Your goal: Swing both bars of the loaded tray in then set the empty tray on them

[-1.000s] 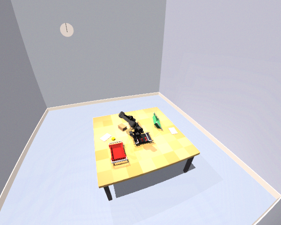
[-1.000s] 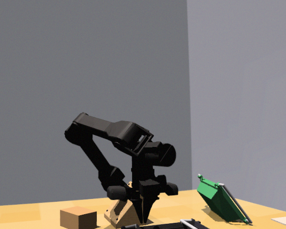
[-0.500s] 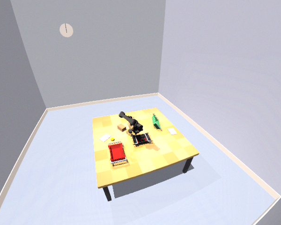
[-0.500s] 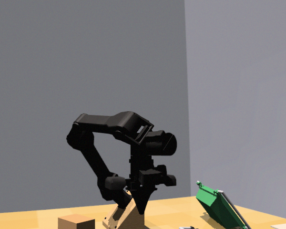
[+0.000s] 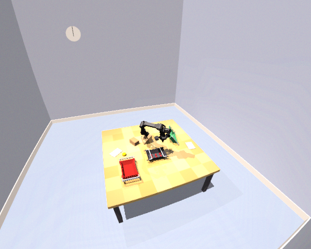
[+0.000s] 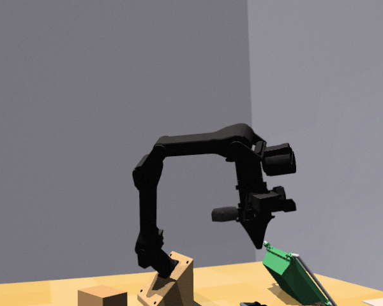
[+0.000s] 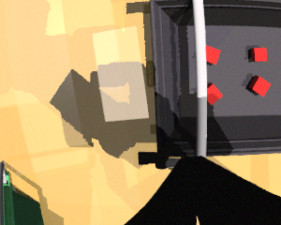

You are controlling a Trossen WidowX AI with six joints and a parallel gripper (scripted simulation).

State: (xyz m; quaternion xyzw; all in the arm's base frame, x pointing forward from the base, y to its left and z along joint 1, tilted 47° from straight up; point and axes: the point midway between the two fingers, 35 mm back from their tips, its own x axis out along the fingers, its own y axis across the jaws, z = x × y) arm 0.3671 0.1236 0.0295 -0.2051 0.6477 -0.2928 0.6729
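The green tray lies 30 cm to the left of my gripper tip, 23 cm behind it and 13 cm below it. From my gripper tip the other things lie so: brown block (36 cm behind, 27 cm to the right, 17 cm below); then small yellow disc (46 cm to the right, 19 cm below, 17 cm behind).
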